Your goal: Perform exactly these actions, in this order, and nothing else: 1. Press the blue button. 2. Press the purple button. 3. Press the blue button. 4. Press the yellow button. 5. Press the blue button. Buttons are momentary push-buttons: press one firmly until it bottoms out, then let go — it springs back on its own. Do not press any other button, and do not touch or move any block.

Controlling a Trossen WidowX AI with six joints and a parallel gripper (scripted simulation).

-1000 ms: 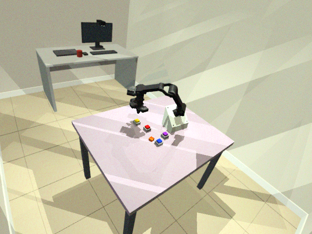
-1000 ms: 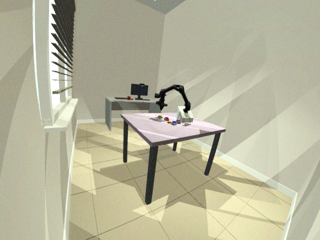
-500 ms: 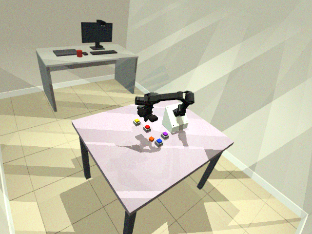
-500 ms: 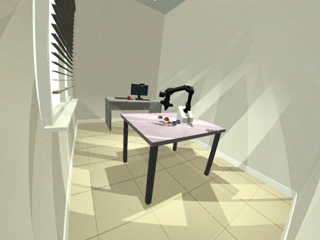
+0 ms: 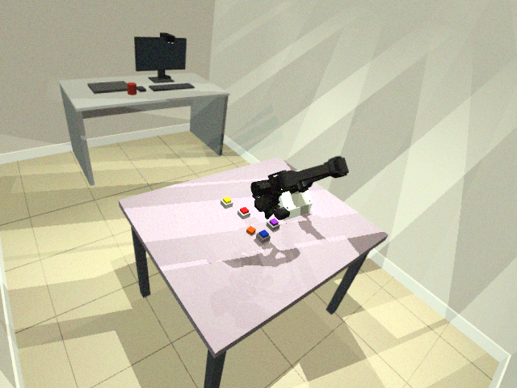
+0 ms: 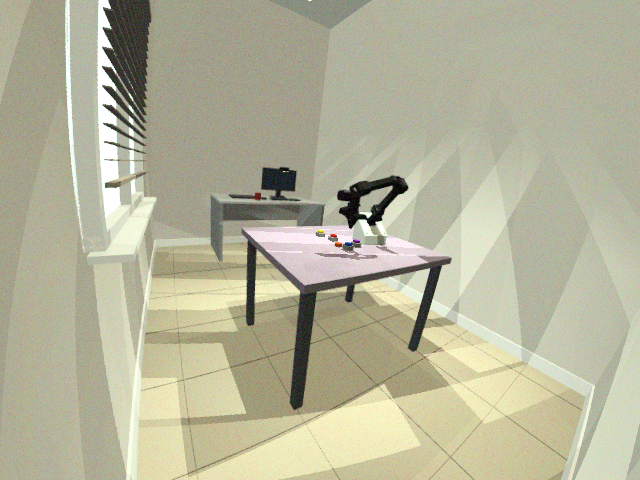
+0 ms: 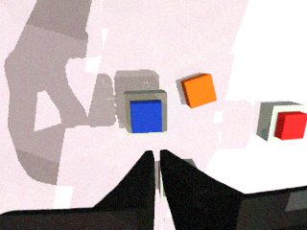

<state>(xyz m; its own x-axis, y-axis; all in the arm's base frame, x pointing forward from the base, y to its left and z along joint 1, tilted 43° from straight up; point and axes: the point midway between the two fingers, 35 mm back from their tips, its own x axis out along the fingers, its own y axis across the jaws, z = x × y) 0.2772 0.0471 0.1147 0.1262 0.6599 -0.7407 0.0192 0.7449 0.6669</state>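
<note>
The blue button is 90 mm below my gripper tip. From my gripper tip the other things lie so: red button (30 mm behind, 180 mm to the right, 90 mm below); orange block (20 mm ahead, 60 mm to the right, 120 mm below); purple button (100 mm behind, 40 mm to the right, 90 mm below).
</note>
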